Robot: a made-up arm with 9 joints. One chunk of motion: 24 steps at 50 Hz.
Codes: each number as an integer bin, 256 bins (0 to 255) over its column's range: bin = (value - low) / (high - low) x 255, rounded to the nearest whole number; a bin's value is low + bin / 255 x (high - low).
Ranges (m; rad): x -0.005..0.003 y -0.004..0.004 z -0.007..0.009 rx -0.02..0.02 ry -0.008..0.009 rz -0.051..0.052
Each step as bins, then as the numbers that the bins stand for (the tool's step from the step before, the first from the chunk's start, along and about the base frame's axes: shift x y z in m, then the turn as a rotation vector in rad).
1 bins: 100 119 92 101 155 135
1 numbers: -0.00186 -0.00027 -0.00123 -0.00416 0.00233 0.00353
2 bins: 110 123 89 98 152 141
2 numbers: -0.00155 -0.00014 -0.00142 -0.00463 0.00213 0.00595
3 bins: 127 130 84 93 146 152
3 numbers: -0.00102 0.00008 -0.00173 -0.00541 0.00173 0.01040
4 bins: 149 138 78 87 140 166
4 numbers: -0.00033 0.00033 -0.00211 -0.00635 0.00133 0.01605
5 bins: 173 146 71 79 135 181
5 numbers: 0.00043 0.00058 -0.00255 -0.00761 0.00100 0.02211
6 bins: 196 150 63 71 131 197
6 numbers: 0.00115 0.00071 -0.00305 -0.00886 0.00073 0.02857
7 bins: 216 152 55 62 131 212
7 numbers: 0.00178 0.00077 -0.00355 -0.01027 0.00073 0.03463
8 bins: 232 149 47 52 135 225
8 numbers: 0.00228 0.00067 -0.00405 -0.01184 0.00100 0.03988
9 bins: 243 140 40 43 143 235
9 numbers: 0.00262 0.00039 -0.00449 -0.01325 0.00153 0.04392
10 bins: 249 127 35 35 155 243
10 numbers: 0.00281 -0.00002 -0.00480 -0.01451 0.00233 0.04715
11 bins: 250 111 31 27 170 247
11 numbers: 0.00284 -0.00052 -0.00505 -0.01576 0.00333 0.04877
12 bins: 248 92 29 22 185 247
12 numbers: 0.00278 -0.00111 -0.00518 -0.01655 0.00433 0.04877
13 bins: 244 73 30 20 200 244
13 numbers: 0.00265 -0.00171 -0.00512 -0.01686 0.00533 0.04756
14 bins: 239 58 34 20 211 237
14 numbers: 0.00250 -0.00218 -0.00487 -0.01686 0.00607 0.04473
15 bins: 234 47 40 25 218 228
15 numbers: 0.00234 -0.00253 -0.00449 -0.01608 0.00653 0.04109
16 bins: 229 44 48 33 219 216
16 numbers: 0.00218 -0.00262 -0.00399 -0.01482 0.00660 0.03625
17 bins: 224 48 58 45 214 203
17 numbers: 0.00203 -0.00249 -0.00336 -0.01294 0.00627 0.03100
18 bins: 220 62 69 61 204 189
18 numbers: 0.00190 -0.00205 -0.00267 -0.01043 0.00560 0.02534
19 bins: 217 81 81 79 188 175
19 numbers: 0.00181 -0.00146 -0.00192 -0.00761 0.00453 0.01969
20 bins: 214 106 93 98 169 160
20 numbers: 0.00171 -0.00067 -0.00116 -0.00463 0.00327 0.01363
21 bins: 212 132 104 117 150 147
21 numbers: 0.00165 0.00014 -0.00047 -0.00165 0.00200 0.00838
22 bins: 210 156 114 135 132 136
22 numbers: 0.00159 0.00089 0.00015 0.00118 0.00080 0.00393
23 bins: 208 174 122 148 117 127
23 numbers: 0.00153 0.00146 0.00065 0.00322 -0.00020 0.00030
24 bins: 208 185 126 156 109 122
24 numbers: 0.00153 0.00180 0.00091 0.00447 -0.00073 -0.00172
